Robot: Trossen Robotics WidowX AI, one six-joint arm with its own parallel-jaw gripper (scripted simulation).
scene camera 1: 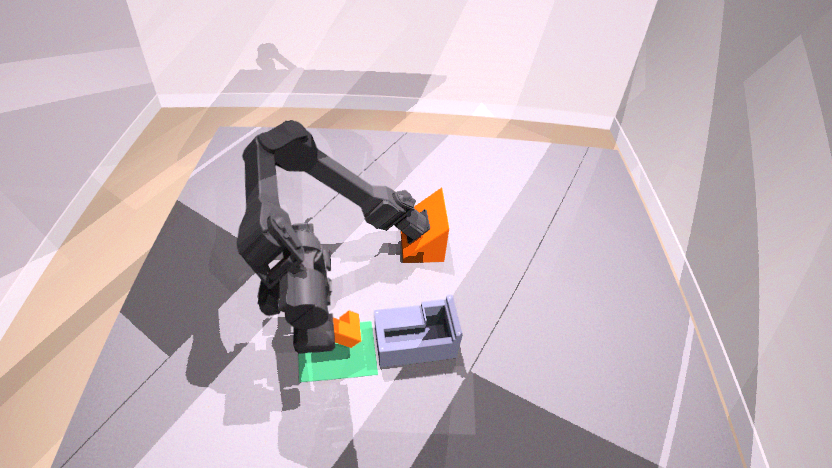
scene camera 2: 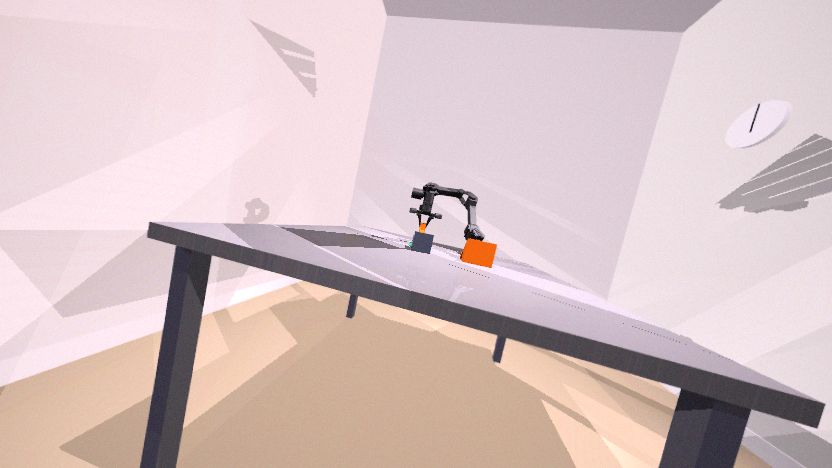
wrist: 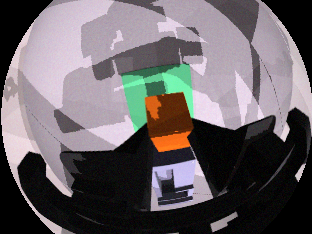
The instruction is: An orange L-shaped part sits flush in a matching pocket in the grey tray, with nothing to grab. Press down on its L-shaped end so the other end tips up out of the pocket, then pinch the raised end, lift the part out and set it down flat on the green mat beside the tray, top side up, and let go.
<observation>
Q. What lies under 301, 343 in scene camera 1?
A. My gripper.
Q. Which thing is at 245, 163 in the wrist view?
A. My gripper.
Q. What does my gripper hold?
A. An orange L-shaped part.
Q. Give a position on an orange L-shaped part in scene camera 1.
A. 347, 329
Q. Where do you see a green mat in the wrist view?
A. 166, 79
</observation>
